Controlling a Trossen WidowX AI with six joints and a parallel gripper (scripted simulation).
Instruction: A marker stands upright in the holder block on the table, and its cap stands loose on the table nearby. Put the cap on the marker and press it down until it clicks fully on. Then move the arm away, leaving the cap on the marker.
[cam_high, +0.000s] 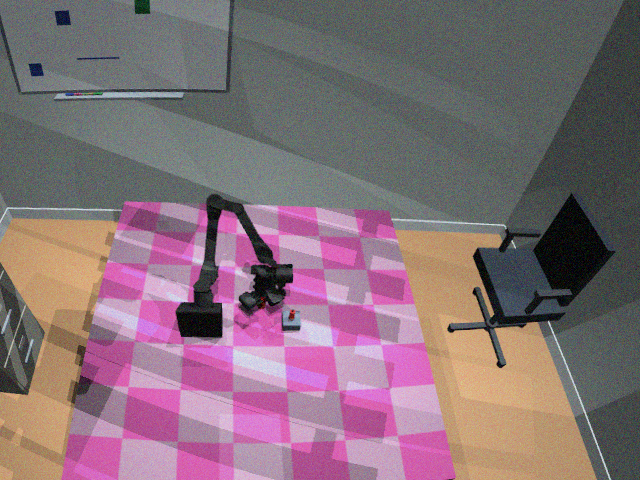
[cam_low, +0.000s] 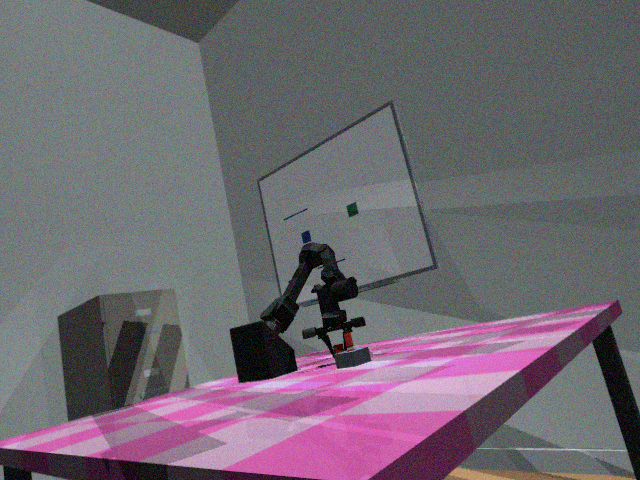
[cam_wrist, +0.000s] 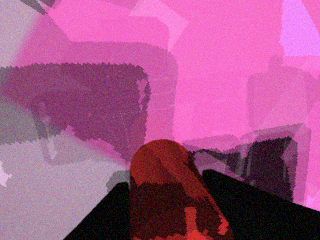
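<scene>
Right now the grey holder block is 11 cm ahead of my gripper tip and 8 cm to the right of it. Round my gripper tip: red cap (1 cm above).
</scene>
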